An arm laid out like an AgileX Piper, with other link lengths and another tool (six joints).
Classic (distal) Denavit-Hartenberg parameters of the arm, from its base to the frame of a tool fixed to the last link. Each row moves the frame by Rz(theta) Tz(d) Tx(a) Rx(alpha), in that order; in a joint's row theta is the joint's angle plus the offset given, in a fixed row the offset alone. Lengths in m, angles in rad.
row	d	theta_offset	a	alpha
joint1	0.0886	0	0	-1.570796
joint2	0	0.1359	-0.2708	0
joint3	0	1.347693	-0.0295	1.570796
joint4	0.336	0	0	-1.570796
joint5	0	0	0	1.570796
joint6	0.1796	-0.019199	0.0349	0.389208
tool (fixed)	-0.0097	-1.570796	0	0
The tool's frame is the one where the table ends.
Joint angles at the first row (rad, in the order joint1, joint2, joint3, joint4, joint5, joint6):
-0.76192 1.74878 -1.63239 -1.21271 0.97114 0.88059
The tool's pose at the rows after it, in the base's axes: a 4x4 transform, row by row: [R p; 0 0 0 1], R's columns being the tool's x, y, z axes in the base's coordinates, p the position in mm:
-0.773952 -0.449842 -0.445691 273.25; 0.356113 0.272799 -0.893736 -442.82; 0.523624 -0.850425 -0.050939 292.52; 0 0 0 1
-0.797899 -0.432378 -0.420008 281.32; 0.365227 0.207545 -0.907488 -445.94; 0.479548 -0.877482 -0.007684 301.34; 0 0 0 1
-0.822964 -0.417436 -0.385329 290.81; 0.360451 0.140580 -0.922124 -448.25; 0.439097 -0.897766 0.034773 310.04; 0 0 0 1
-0.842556 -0.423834 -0.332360 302.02; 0.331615 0.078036 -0.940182 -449.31; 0.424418 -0.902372 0.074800 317.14; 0 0 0 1
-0.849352 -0.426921 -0.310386 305.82; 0.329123 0.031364 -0.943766 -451.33; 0.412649 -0.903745 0.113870 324.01; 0 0 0 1
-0.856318 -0.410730 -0.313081 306.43; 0.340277 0.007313 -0.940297 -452.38; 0.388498 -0.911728 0.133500 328.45; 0 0 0 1
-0.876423 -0.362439 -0.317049 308.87; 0.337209 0.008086 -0.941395 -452.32; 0.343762 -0.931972 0.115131 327.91; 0 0 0 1
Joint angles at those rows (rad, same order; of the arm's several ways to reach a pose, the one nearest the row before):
-0.75560 1.74878 -1.63241 -1.28579 0.95179 0.94528
-0.74931 1.74879 -1.63239 -1.35307 0.91637 1.01402
-0.74286 1.74877 -1.63239 -1.41939 0.87543 1.07798
-0.73648 1.74877 -1.63239 -1.47238 0.82272 1.10778
-0.73647 1.74879 -1.63242 -1.52766 0.79876 1.14124
-0.73647 1.74875 -1.63237 -1.56584 0.79876 1.18475
-0.73647 1.74878 -1.63238 -1.56592 0.79480 1.23718

